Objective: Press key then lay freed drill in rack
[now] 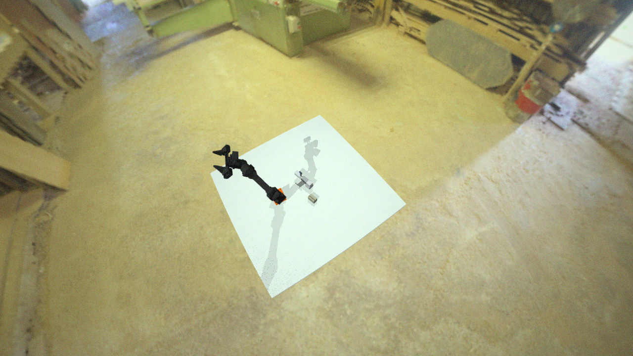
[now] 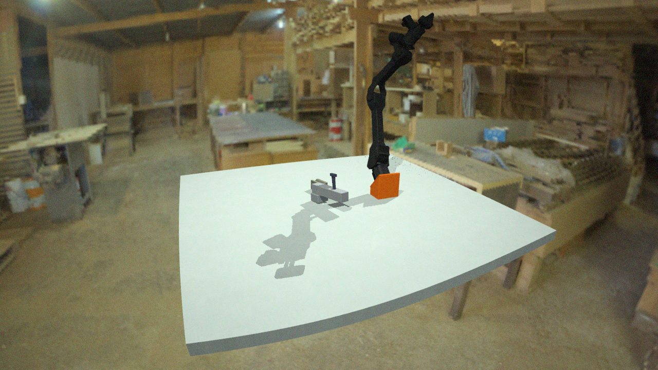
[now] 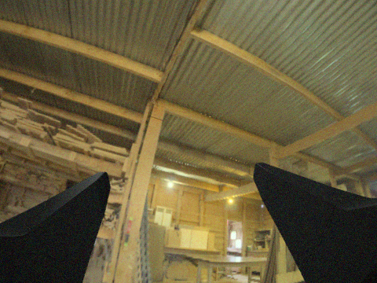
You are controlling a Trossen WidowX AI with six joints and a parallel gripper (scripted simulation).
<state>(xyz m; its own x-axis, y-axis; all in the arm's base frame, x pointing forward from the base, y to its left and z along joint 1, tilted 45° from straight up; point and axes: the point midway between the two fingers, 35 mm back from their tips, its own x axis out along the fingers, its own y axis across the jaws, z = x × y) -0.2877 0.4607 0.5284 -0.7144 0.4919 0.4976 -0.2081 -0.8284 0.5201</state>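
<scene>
Right now my gripper tip is 71 cm above the dark blue key, 49 cm short of it and 12 cm to the right of it. Also, from my gripper tip: grey block: 77 cm below, 50 cm ahead, 10 cm to the left; then tan stepped rack: 80 cm below, 49 cm ahead, 9 cm to the right; then drill: 76 cm below, 51 cm ahead, 8 cm to the left.
</scene>
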